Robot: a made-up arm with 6 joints. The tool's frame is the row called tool.
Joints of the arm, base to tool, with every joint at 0 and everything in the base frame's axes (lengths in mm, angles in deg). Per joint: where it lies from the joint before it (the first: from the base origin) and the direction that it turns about. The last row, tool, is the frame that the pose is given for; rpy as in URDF.
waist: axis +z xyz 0 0 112
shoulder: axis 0.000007 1 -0.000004 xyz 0 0 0
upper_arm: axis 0.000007 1 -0.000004 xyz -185.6 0 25.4
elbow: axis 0.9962 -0.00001 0.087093 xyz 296.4 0 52.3
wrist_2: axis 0.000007 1 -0.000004 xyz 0 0 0
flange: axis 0.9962 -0.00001 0.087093 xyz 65.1 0 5.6
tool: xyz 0 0 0 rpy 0 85 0
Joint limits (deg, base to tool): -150..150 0..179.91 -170..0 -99.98..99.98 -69.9..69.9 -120..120
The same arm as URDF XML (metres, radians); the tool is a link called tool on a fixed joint. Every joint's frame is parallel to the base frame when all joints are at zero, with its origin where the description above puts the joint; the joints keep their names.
<robot name="arm">
  <joint name="tool_fixed" type="fixed">
    <parent link="link6"/>
    <child link="tool"/>
    <origin xyz="0 0 0" rpy="0 1.4835 0"/>
  </joint>
  <joint name="flange" type="revolute">
    <parent link="link5"/>
    <child link="link6"/>
    <origin xyz="0.0651 0 0.0056"/>
    <axis xyz="0.9962 0 0.0871"/>
    <limit lower="-2.0944" upper="2.0944"/>
  </joint>
  <joint name="wrist_2" type="revolute">
    <parent link="link4"/>
    <child link="link5"/>
    <origin xyz="0 0 0"/>
    <axis xyz="0 1 0"/>
    <limit lower="-1.22" upper="1.22"/>
  </joint>
  <joint name="elbow" type="revolute">
    <parent link="link3"/>
    <child link="link4"/>
    <origin xyz="0.2964 0 0.0523"/>
    <axis xyz="0.9962 0 0.0871"/>
    <limit lower="-1.745" upper="1.745"/>
  </joint>
  <joint name="upper_arm" type="revolute">
    <parent link="link2"/>
    <child link="link3"/>
    <origin xyz="-0.1856 0 0.0254"/>
    <axis xyz="0 1 0"/>
    <limit lower="-2.9671" upper="0"/>
  </joint>
  <joint name="shoulder" type="revolute">
    <parent link="link1"/>
    <child link="link2"/>
    <origin xyz="0 0 0"/>
    <axis xyz="0 1 0"/>
    <limit lower="0" upper="3.14"/>
  </joint>
  <joint name="waist" type="revolute">
    <parent link="base"/>
    <child link="link1"/>
    <origin xyz="0 0 0.112"/>
    <axis xyz="0 0 1"/>
    <limit lower="-2.618" upper="2.618"/>
  </joint>
  <link name="base"/>
  <link name="link1"/>
  <link name="link2"/>
  <link name="link3"/>
  <link name="link4"/>
  <link name="link5"/>
  <link name="link6"/>
  <link name="tool"/>
</robot>

